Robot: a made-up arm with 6 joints. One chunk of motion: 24 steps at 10 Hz.
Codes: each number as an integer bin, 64 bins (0 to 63) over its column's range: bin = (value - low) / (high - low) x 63, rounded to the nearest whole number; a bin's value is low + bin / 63 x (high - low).
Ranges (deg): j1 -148.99..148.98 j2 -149..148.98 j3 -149..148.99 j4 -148.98..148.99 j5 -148.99..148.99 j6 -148.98..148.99
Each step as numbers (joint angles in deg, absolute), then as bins.
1 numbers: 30.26 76.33 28.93 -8.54 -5.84 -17.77
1 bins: 38 48 38 30 30 28
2 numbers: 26.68 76.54 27.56 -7.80 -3.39 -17.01
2 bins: 37 48 37 30 31 28
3 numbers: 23.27 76.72 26.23 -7.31 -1.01 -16.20
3 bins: 36 48 37 30 31 28
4 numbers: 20.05 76.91 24.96 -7.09 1.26 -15.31
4 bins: 36 48 37 30 32 28
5 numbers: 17.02 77.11 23.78 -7.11 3.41 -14.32
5 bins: 35 48 37 30 32 28
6 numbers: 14.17 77.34 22.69 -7.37 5.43 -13.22
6 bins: 34 48 36 30 33 29
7 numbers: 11.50 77.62 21.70 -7.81 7.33 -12.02
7 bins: 34 48 36 30 33 29
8 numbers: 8.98 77.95 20.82 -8.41 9.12 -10.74
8 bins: 33 48 36 30 33 29
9 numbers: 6.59 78.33 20.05 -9.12 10.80 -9.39
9 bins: 33 48 36 30 34 30
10 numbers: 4.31 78.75 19.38 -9.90 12.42 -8.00
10 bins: 32 48 36 29 34 30
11 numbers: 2.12 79.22 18.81 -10.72 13.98 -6.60
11 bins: 32 48 35 29 34 30
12 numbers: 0.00 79.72 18.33 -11.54 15.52 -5.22
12 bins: 32 48 35 29 35 30
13 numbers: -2.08 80.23 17.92 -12.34 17.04 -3.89
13 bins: 31 48 35 29 35 31
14 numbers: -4.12 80.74 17.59 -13.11 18.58 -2.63
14 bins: 31 49 35 29 35 31
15 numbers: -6.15 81.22 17.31 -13.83 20.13 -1.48
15 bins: 30 49 35 29 36 31
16 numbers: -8.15 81.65 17.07 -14.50 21.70 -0.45
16 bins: 30 49 35 28 36 31
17 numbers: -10.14 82.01 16.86 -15.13 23.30 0.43
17 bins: 29 49 35 28 36 32
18 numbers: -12.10 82.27 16.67 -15.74 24.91 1.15
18 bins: 29 49 35 28 37 32
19 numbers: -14.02 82.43 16.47 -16.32 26.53 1.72
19 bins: 29 49 35 28 37 32
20 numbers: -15.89 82.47 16.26 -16.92 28.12 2.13
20 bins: 28 49 35 28 37 32
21 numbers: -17.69 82.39 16.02 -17.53 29.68 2.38
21 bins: 28 49 35 28 38 32
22 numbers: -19.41 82.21 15.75 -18.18 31.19 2.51
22 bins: 27 49 35 28 38 32
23 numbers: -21.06 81.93 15.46 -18.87 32.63 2.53
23 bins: 27 49 35 28 38 32
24 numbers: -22.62 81.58 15.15 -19.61 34.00 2.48
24 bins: 27 49 35 27 39 32
